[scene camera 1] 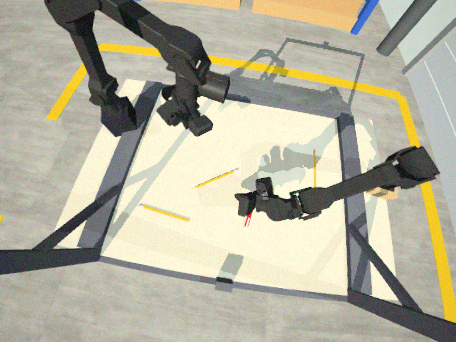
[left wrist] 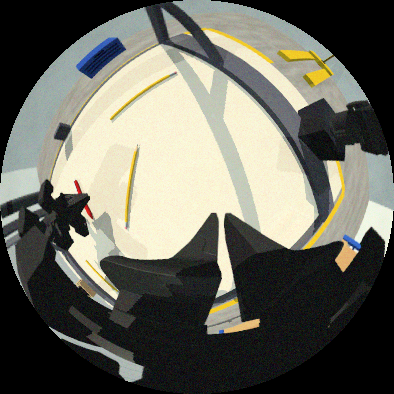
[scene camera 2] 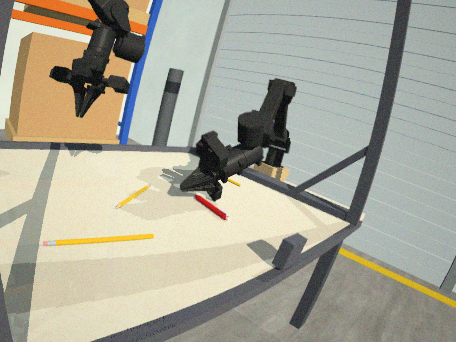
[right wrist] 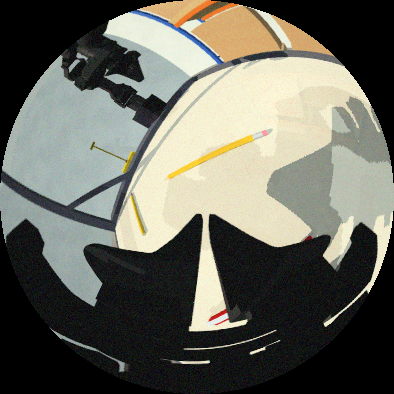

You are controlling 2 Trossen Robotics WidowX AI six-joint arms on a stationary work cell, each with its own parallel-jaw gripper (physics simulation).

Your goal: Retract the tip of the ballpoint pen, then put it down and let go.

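Pixels of known places: left gripper, fingertip midpoint: [scene camera 1: 186, 127] [left wrist: 219, 217] [scene camera 2: 79, 117] [right wrist: 141, 80]; right gripper, fingertip midpoint: [scene camera 1: 235, 195] [left wrist: 88, 195] [scene camera 2: 180, 188] [right wrist: 204, 218]; left arm's base, origin of the base link: [scene camera 1: 114, 108] [left wrist: 336, 128]; right arm's base, origin of the base link: [left wrist: 83, 290] [scene camera 2: 272, 164].
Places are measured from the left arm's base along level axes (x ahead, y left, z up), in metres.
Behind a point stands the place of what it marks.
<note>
The red ballpoint pen [scene camera 1: 247, 221] @(x 0.378, y -0.513, z -0.091 m) [scene camera 2: 211, 206] @(x 0.394, y -0.483, z -0.096 m) [left wrist: 84, 200] [right wrist: 219, 316] @(x 0.379, y -0.509, z -0.091 m) lies flat on the cream table top [scene camera 1: 277, 264] @(x 0.436, y -0.674, z -0.106 m) [scene camera 2: 226, 244] @(x 0.261, y -0.564, z -0.106 m). My right gripper [scene camera 1: 237, 201] @(x 0.359, y -0.417, z -0.068 m) [scene camera 2: 183, 186] @(x 0.359, y -0.417, z -0.068 m) [right wrist: 204, 218] @(x 0.359, y -0.417, z -0.068 m) is shut on nothing. It hovers low over the table, with its fingers just above and beside the pen's far end. The pen runs under the fingers and is not between them. My left gripper [scene camera 1: 184, 119] @(x 0.249, y -0.183, z 0.042 m) [scene camera 2: 80, 113] @(x 0.249, y -0.183, z 0.042 m) [left wrist: 219, 217] @(x 0.249, y -0.183, z 0.042 m) is shut and empty, high above the table's far left corner, well away from the pen.
Three yellow pencils lie on the table: one near the middle [scene camera 1: 216, 178] @(x 0.314, y -0.331, z -0.100 m) [scene camera 2: 133, 195] @(x 0.302, y -0.334, z -0.100 m), one at the front left [scene camera 1: 165, 212] @(x 0.110, y -0.409, z -0.100 m) [scene camera 2: 104, 239] @(x 0.105, y -0.412, z -0.101 m), one at the right [scene camera 1: 315, 167] @(x 0.711, y -0.385, z -0.100 m). A dark frame [scene camera 1: 345, 163] @(x 0.839, y -0.405, z -0.087 m) rims the table. A small grey block [scene camera 1: 224, 280] @(x 0.254, y -0.664, z -0.072 m) [scene camera 2: 289, 250] @(x 0.223, y -0.672, z -0.062 m) sits on the front edge.
</note>
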